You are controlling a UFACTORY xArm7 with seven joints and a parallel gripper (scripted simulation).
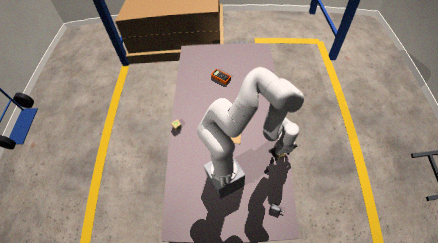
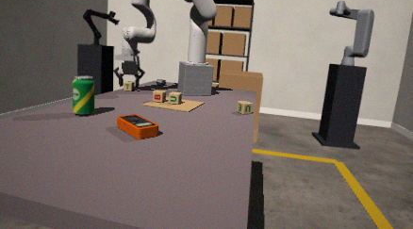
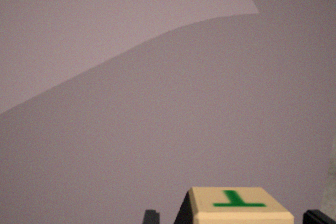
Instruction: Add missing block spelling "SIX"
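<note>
My hand is 22 cm short of the tan mat, 30 cm to the right of it and 3 cm above it. From my hand the other things lie so: orange device 61 cm ahead, 29 cm to the left, 2 cm below; small object 31 cm behind, 7 cm to the left, 2 cm below.
</note>
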